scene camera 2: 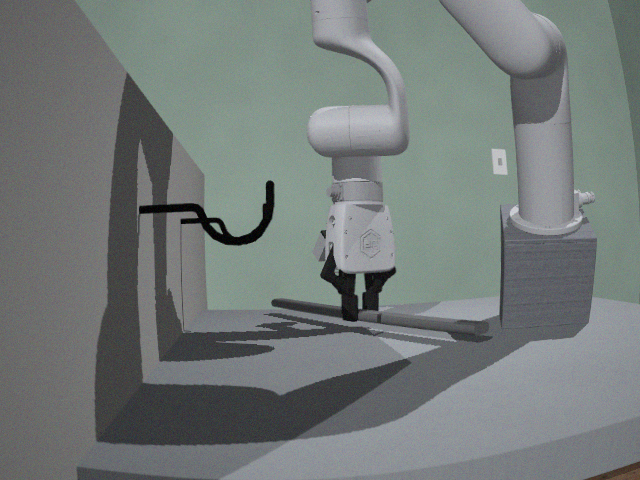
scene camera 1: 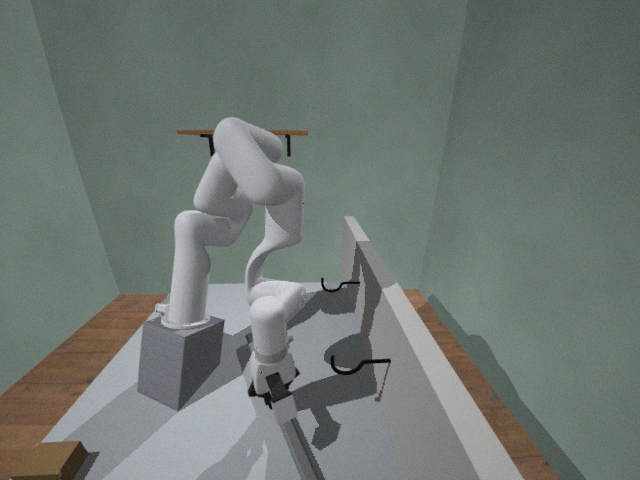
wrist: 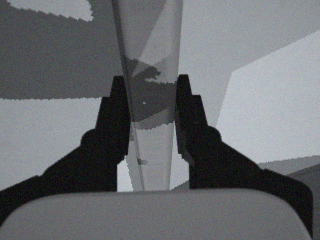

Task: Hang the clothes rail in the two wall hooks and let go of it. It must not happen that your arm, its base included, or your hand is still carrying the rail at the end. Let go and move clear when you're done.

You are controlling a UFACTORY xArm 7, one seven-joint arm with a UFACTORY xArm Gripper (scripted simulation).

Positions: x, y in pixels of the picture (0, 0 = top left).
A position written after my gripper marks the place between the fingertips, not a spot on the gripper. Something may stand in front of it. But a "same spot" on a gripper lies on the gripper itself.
my gripper: scene camera 2 360, 319; scene camera 1; wrist
same spot on my gripper: (wrist: 212, 163) = (scene camera 1: 266, 394)
same spot on grey wall panel: (scene camera 1: 431, 418) = (scene camera 2: 192, 186)
